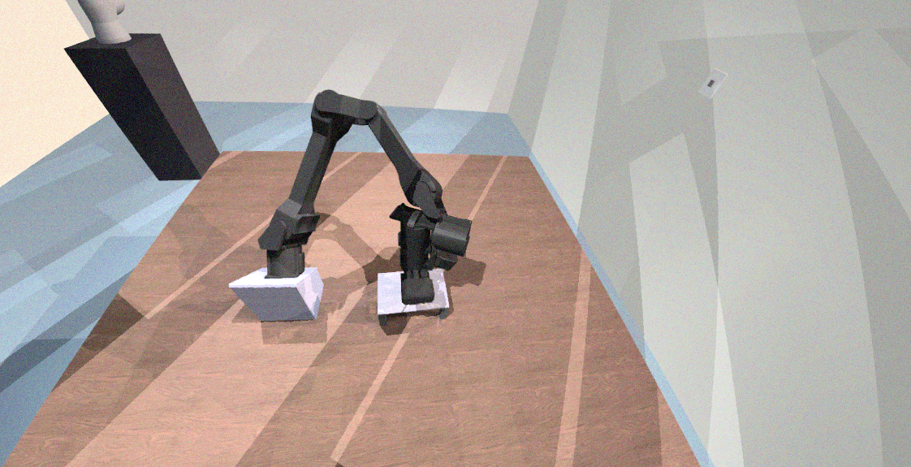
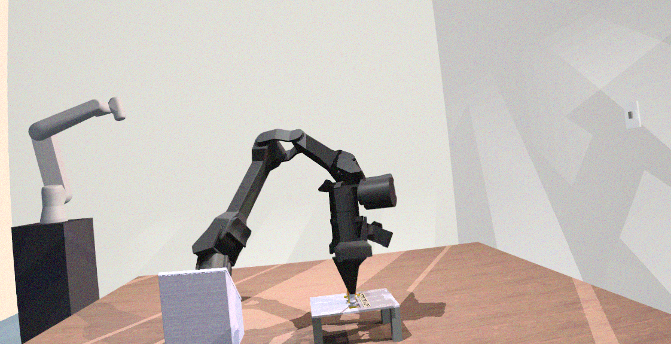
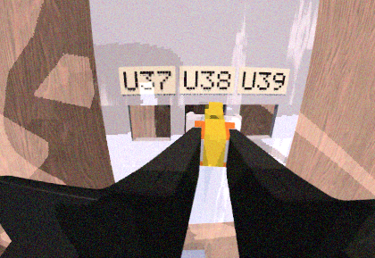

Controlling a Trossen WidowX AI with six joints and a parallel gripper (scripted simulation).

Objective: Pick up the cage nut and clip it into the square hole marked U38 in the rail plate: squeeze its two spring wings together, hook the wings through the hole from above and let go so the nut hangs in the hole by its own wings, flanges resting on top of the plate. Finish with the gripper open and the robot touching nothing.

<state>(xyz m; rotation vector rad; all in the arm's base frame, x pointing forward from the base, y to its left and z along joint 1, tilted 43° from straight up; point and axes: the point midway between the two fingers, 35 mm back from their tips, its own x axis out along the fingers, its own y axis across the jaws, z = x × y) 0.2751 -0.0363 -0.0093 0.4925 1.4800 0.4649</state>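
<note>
Right now the cage nut is 10 mm below my gripper tip.
</note>
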